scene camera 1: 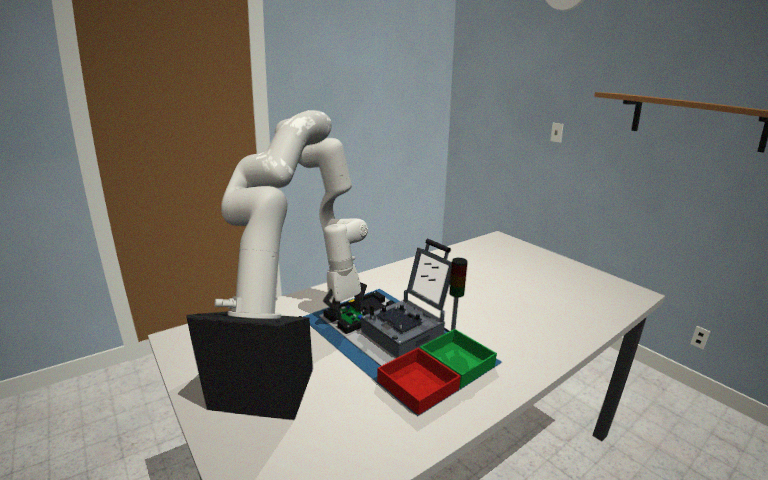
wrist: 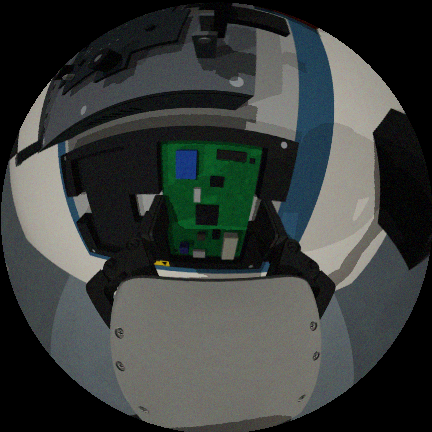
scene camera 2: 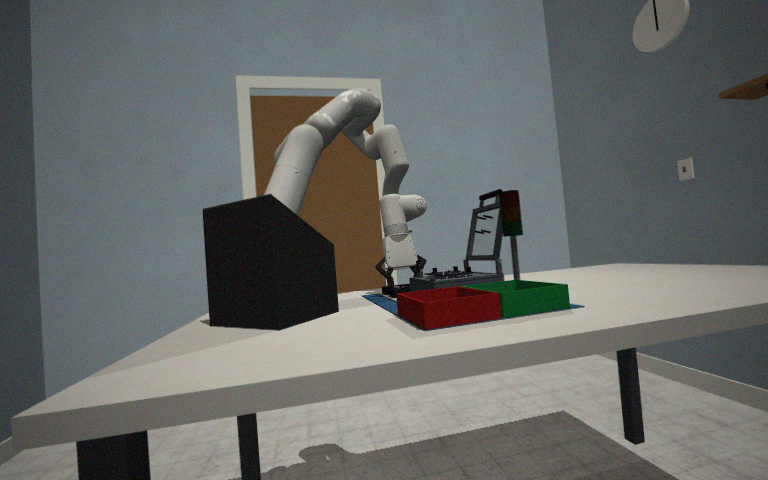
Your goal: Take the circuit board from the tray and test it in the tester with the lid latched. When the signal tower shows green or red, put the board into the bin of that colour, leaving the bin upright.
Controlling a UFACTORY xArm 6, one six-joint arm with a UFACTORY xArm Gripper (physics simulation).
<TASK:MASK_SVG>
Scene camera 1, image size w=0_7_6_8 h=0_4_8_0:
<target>my gripper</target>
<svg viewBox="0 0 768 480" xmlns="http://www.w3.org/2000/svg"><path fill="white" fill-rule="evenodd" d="M354 264L352 267L343 270L331 270L330 268L327 270L328 294L323 299L323 302L333 309L334 318L338 321L342 320L339 306L343 300L354 296L356 298L354 299L356 311L363 311L362 300L367 285L360 282Z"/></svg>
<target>green bin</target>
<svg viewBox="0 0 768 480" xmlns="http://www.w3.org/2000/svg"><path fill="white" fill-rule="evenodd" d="M453 329L420 346L420 349L460 375L459 388L461 389L495 367L497 353L460 331Z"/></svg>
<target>red bin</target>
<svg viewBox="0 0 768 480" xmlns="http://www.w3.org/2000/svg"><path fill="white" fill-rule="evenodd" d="M416 348L378 367L377 381L419 415L458 391L461 376L420 348Z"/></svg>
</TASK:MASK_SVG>
